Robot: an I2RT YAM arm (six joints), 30 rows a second.
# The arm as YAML. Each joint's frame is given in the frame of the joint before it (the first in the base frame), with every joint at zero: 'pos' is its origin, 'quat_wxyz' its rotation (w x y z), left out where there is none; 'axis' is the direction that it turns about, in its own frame. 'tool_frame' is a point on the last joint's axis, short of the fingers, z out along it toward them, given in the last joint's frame.
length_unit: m
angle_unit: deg
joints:
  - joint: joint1
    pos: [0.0, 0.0, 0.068]
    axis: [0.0, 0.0, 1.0]
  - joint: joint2
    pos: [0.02, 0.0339, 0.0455]
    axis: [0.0, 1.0, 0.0]
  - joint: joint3
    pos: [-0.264, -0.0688, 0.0]
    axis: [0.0, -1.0, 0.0]
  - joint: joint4
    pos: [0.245, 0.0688, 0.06]
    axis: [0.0, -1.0, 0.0]
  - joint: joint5
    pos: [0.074, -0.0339, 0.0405]
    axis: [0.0, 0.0, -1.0]
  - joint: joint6
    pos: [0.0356, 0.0, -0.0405]
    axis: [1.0, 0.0, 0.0]
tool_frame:
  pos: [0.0, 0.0, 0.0]
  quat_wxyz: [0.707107, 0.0, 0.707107, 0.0]
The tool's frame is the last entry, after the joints.
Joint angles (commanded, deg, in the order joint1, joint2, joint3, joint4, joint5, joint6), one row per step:
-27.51, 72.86, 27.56, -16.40, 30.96, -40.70
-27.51, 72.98, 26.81, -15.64, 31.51, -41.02
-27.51, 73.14, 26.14, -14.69, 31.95, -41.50
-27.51, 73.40, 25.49, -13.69, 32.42, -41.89
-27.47, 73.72, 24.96, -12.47, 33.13, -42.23
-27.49, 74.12, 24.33, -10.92, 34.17, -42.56
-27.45, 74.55, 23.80, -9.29, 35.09, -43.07
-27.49, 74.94, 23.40, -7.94, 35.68, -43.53
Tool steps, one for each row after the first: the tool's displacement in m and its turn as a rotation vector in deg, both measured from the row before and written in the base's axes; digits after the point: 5 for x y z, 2 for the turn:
-0.00170, 0.00055, -0.00303, -0.42, 0.53, -0.02
-0.00113, 0.00033, -0.00263, -0.45, 0.39, 0.15
-0.00101, 0.00025, -0.00277, -0.45, 0.37, 0.07
-0.00030, -0.00010, -0.00213, -0.76, 0.19, -0.05
-0.00048, -0.00044, -0.00241, -1.08, 0.18, -0.28
0.00011, -0.00043, -0.00198, -1.07, 0.13, -0.05
0.00013, -0.00056, -0.00160, -0.76, 0.06, -0.01

